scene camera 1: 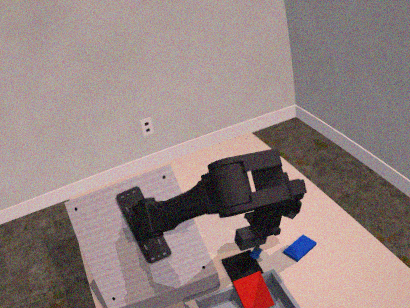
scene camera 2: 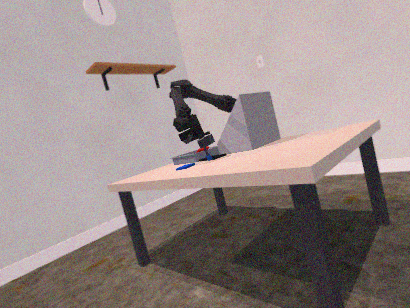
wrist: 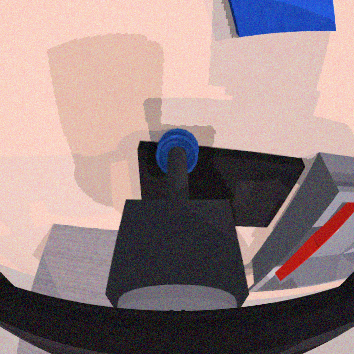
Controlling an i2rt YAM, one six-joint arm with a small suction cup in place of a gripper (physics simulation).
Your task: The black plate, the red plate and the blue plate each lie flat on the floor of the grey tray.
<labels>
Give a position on the suction cup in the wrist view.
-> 176, 132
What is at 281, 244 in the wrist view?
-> A grey tray.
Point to the suction cup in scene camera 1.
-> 256, 234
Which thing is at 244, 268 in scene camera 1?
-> A black plate.
</labels>
